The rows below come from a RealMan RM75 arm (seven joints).
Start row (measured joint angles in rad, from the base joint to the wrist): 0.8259 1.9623 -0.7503 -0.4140 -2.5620 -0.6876 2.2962
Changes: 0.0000 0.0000 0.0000 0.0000 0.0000 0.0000 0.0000; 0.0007 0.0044 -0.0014 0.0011 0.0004 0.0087 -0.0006; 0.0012 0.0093 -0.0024 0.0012 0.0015 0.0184 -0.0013; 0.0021 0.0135 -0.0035 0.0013 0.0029 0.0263 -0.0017; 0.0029 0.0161 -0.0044 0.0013 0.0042 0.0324 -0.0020; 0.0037 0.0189 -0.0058 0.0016 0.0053 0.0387 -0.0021; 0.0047 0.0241 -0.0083 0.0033 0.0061 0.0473 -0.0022; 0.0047 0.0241 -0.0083 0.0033 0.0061 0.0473 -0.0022; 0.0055 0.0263 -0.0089 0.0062 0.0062 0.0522 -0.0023; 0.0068 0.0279 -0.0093 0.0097 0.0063 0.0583 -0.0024; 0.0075 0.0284 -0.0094 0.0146 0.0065 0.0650 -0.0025; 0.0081 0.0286 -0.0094 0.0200 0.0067 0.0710 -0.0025; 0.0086 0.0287 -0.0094 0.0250 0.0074 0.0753 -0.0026; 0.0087 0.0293 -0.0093 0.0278 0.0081 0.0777 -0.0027; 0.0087 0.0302 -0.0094 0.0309 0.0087 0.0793 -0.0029; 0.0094 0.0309 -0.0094 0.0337 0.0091 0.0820 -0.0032; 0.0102 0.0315 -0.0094 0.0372 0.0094 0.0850 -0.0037; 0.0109 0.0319 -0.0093 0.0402 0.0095 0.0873 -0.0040; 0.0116 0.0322 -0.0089 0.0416 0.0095 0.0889 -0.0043; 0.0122 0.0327 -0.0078 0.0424 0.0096 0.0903 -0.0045; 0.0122 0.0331 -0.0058 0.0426 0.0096 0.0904 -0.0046; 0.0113 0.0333 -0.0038 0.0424 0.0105 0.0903 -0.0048
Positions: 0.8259 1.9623 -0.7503 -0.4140 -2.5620 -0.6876 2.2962; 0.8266 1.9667 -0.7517 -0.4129 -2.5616 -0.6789 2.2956; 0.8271 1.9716 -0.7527 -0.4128 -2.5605 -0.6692 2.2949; 0.8280 1.9758 -0.7538 -0.4127 -2.5591 -0.6613 2.2945; 0.8288 1.9784 -0.7547 -0.4127 -2.5578 -0.6552 2.2942; 0.8296 1.9812 -0.7561 -0.4124 -2.5567 -0.6489 2.2941; 0.8306 1.9864 -0.7586 -0.4107 -2.5559 -0.6403 2.2940; 0.8306 1.9864 -0.7586 -0.4107 -2.5559 -0.6403 2.2940; 0.8314 1.9886 -0.7592 -0.4078 -2.5558 -0.6354 2.2939; 0.8327 1.9902 -0.7596 -0.4043 -2.5557 -0.6293 2.2938; 0.8334 1.9907 -0.7597 -0.3994 -2.5555 -0.6226 2.2937; 0.8340 1.9909 -0.7597 -0.3940 -2.5553 -0.6166 2.2937; 0.8345 1.9910 -0.7597 -0.3890 -2.5546 -0.6123 2.2936; 0.8346 1.9916 -0.7596 -0.3862 -2.5539 -0.6099 2.2935; 0.8346 1.9925 -0.7597 -0.3831 -2.5533 -0.6083 2.2933; 0.8353 1.9932 -0.7597 -0.3803 -2.5529 -0.6056 2.2930; 0.8361 1.9938 -0.7597 -0.3768 -2.5526 -0.6026 2.2925; 0.8368 1.9942 -0.7596 -0.3738 -2.5525 -0.6003 2.2922; 0.8375 1.9945 -0.7592 -0.3724 -2.5525 -0.5987 2.2919; 0.8381 1.9950 -0.7581 -0.3716 -2.5524 -0.5973 2.2917; 0.8381 1.9954 -0.7561 -0.3714 -2.5524 -0.5972 2.2916; 0.8372 1.9956 -0.7541 -0.3716 -2.5515 -0.5973 2.2914
